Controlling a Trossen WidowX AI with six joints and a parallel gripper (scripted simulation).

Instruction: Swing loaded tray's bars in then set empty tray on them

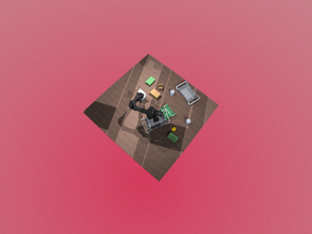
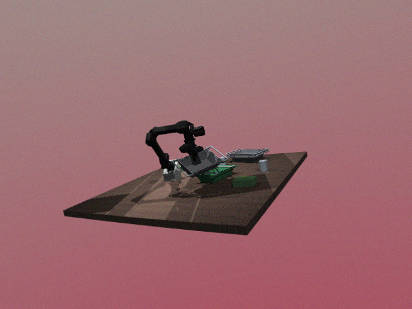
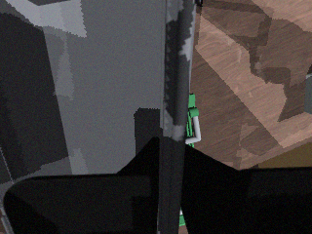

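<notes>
The grey tray lies 6 cm ahead of my gripper tip and 3 cm to the right of it. Round my gripper tip: brown crate: 20 cm behind, 45 cm to the left, 14 cm below; yellow disc: 28 cm ahead, 7 cm to the left, 15 cm below.
</notes>
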